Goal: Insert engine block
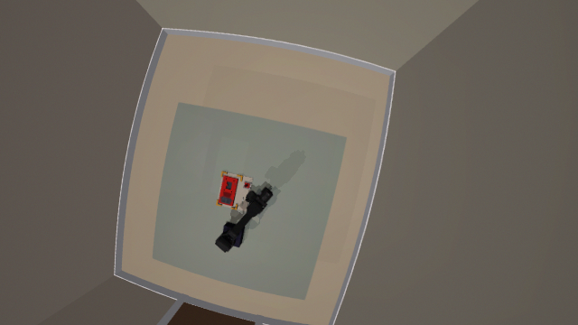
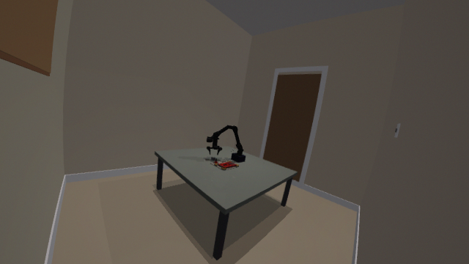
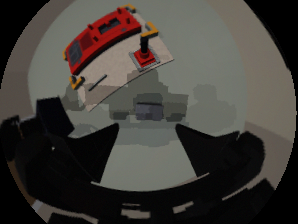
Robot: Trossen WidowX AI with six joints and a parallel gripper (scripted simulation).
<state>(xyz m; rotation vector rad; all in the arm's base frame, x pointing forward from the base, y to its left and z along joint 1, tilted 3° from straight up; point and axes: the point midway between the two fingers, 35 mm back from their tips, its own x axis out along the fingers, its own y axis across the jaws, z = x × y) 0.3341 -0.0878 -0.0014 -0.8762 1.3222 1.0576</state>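
The grey engine block lies 1 cm ahead of my gripper tip, 1 cm to the left of it and 4 cm below it.
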